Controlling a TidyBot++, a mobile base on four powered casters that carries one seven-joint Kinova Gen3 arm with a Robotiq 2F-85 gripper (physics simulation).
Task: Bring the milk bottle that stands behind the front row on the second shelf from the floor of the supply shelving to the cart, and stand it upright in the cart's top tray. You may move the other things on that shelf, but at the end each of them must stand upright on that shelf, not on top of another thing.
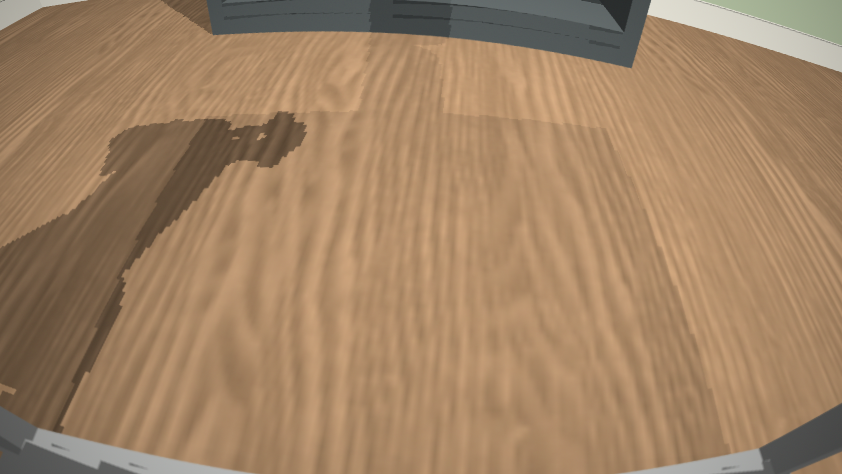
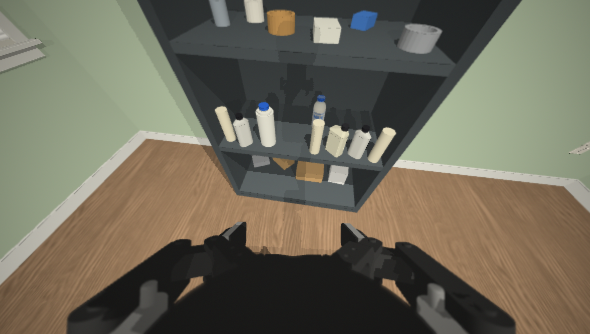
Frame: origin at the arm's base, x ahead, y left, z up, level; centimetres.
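Where they show: gripper, fingertip midpoint: (image 2: 293,233).
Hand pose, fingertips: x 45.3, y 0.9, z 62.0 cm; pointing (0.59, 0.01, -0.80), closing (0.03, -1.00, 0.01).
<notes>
After its pixels a point has its place.
The supply shelving (image 1: 294,24) {x 100.1, y 25.2, z -37.9 cm} (image 2: 432,102) {x 92.8, y -42.5, z 48.3 cm} stands ahead. On its second shelf from the floor (image 2: 292,140) {x 108.9, y 3.5, z 13.7 cm}, a pale bottle (image 2: 319,107) {x 118.8, y -9.8, z 28.3 cm} with blue cap and blue band stands behind the front row; a cream cylinder (image 2: 316,137) {x 99.3, y -7.9, z 25.2 cm} hides its lower part. Left of it, in front, stand a big white blue-capped bottle (image 2: 266,126) {x 103.2, y 15.4, z 27.2 cm}, a black-capped white bottle (image 2: 243,132) {x 103.1, y 27.0, z 22.9 cm} and a cream cylinder (image 2: 226,125) {x 106.0, y 35.7, z 24.4 cm}. Right stand a cream jug (image 2: 337,141) {x 99.1, y -17.8, z 23.6 cm}, a black-capped white bottle (image 2: 359,143) {x 98.3, y -27.9, z 23.6 cm} and a cream cylinder (image 2: 382,146) {x 95.5, y -37.0, z 25.0 cm}. My gripper (image 2: 293,233) {x 45.3, y 0.9, z 62.0 cm} is open and empty, well back from the shelving. The cart does not show.
The shelf above holds an orange cup (image 2: 281,23) {x 112.0, y 7.8, z 62.7 cm}, a white block (image 2: 326,31) {x 106.0, y -6.6, z 62.5 cm}, a blue block (image 2: 364,20) {x 122.3, y -21.8, z 62.4 cm} and a grey bowl (image 2: 419,39) {x 100.6, y -32.7, z 62.8 cm}. The bottom shelf holds boxes, among them an orange box (image 2: 310,171) {x 115.0, y -9.9, z -22.0 cm}. Green walls stand left and right. A shadow lies on the floor (image 1: 412,264) {x 39.1, y -0.8, z -39.6 cm}.
</notes>
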